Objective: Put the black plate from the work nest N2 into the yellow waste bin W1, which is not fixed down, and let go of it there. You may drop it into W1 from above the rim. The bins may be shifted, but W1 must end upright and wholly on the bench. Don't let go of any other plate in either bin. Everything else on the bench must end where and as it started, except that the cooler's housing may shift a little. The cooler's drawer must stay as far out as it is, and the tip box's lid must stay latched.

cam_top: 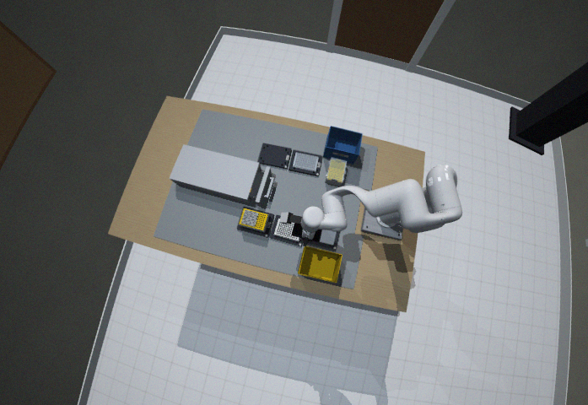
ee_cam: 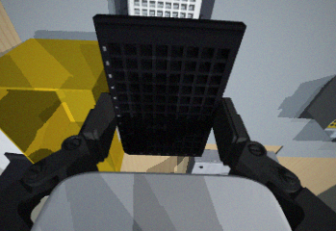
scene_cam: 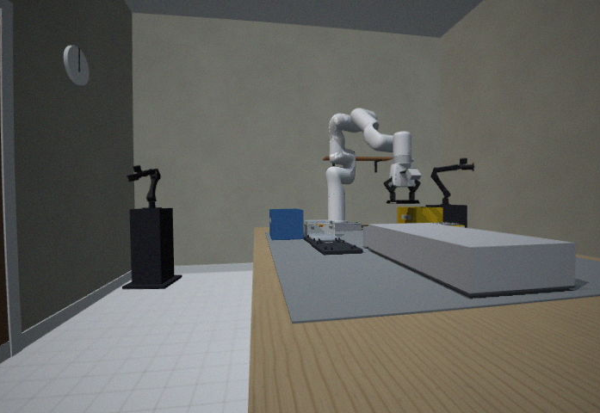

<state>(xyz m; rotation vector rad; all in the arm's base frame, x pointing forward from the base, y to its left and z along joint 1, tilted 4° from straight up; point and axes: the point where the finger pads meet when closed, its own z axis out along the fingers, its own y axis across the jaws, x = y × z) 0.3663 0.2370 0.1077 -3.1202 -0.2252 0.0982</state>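
Right now my hand is 110 mm past the yellow waste bin W1, 120 mm to the right of it and 120 mm above it. The rest, counted from my hand: drawer: 400 mm ahead, 130 mm to the right, 140 mm below; yellow plate: 250 mm ahead, 30 mm to the left, 100 mm below; black plate: 10 mm below.
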